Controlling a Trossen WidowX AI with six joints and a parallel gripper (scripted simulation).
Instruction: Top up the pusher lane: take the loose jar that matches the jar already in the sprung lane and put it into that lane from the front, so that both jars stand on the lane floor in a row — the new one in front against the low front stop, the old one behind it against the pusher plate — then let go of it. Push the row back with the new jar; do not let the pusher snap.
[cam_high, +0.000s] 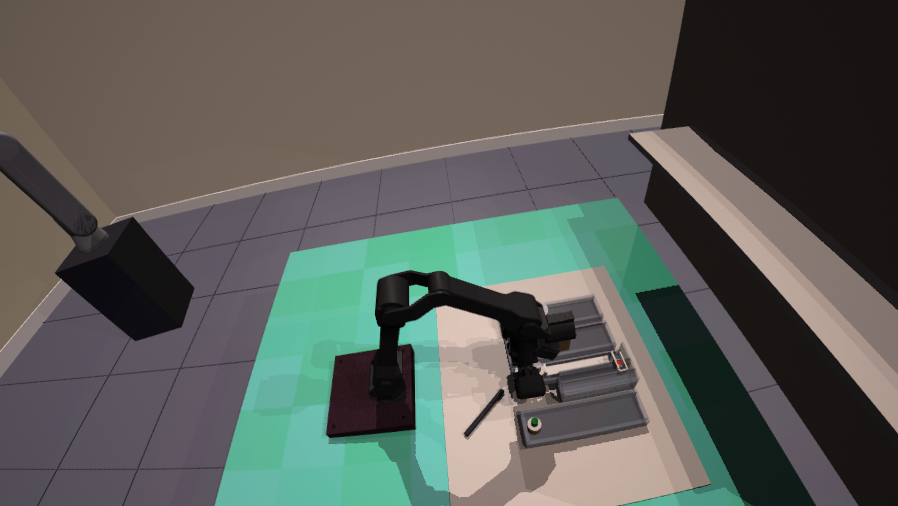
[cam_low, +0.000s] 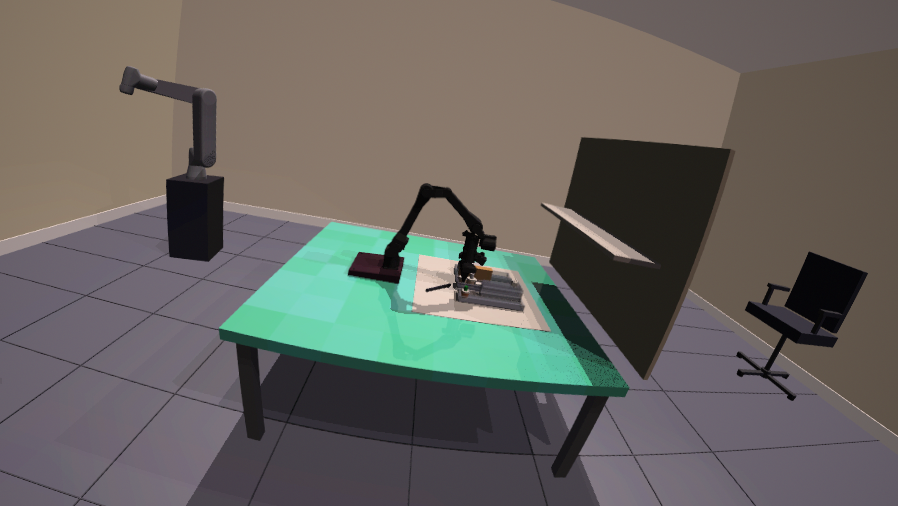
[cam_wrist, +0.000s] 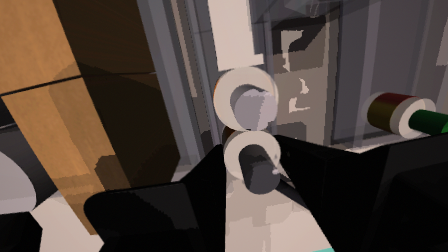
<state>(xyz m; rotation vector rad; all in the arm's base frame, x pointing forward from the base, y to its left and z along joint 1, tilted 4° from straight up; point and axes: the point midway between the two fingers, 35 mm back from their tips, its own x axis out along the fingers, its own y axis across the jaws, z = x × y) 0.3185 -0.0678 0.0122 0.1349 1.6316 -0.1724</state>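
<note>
Right now my gripper tip is 70 mm short of the beige mat, 30 mm above it and 10 mm to the left of it. Also, from my gripper tip: black pen (120 mm behind, 50 mm to the right, 20 mm below); red mark (210 mm ahead, 80 mm to the right, 40 mm above); sprung lane (140 mm ahead, 50 mm to the right, 10 mm below).
</note>
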